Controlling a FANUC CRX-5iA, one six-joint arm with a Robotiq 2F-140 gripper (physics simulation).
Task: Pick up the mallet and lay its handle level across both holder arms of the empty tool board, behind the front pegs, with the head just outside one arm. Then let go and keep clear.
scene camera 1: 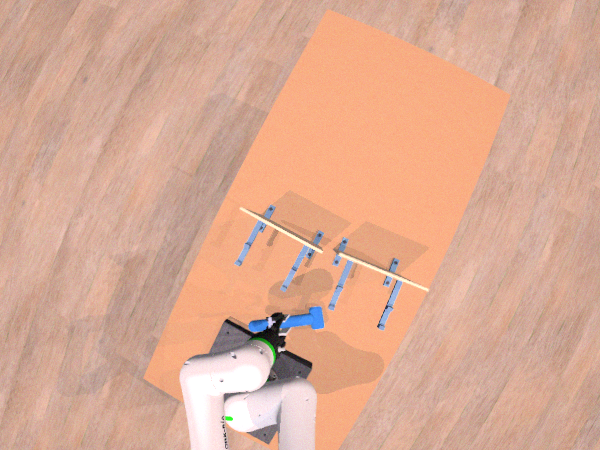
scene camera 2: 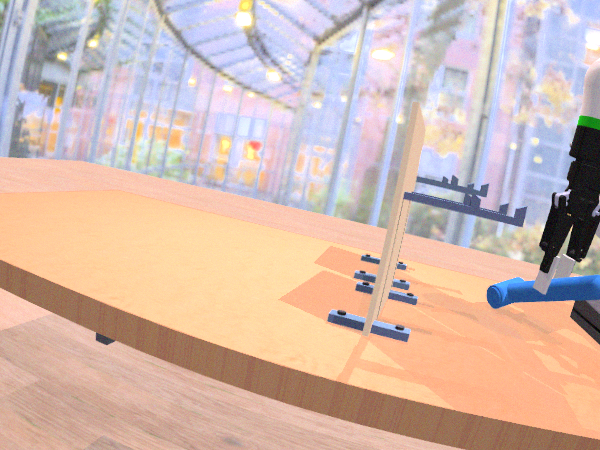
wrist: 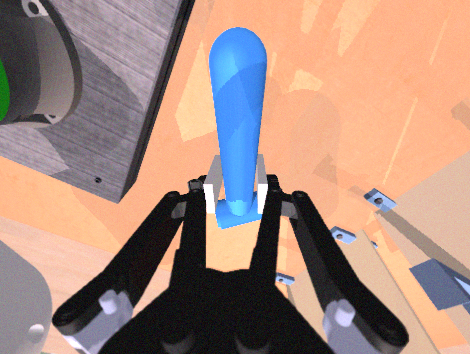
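Note:
The blue mallet (scene camera 1: 317, 318) (scene camera 2: 505, 292) (wrist: 238, 100) is held above the table by its handle, roughly level. My gripper (scene camera 1: 280, 323) (scene camera 2: 554, 275) (wrist: 239, 166) is shut on the handle, between the head and the handle end. In the wrist view the head shows beyond the fingers. Two upright tool boards stand side by side: the left board (scene camera 1: 282, 229) and the right board (scene camera 1: 410, 282). Each has two holder arms with pegs pointing toward the robot's side, carrying no tool. The mallet is in front of the arms, apart from them. It looks lower than the arm (scene camera 2: 460, 204) in scene camera 2.
The boards stand on small bolted feet (scene camera 2: 345, 318) (wrist: 380, 200) on the orange table top (scene camera 1: 375, 125). The robot's dark base plate (scene camera 1: 295, 367) (wrist: 115, 50) is close to the gripper and the mallet handle. The white arm (scene camera 1: 215, 375) reaches over this plate.

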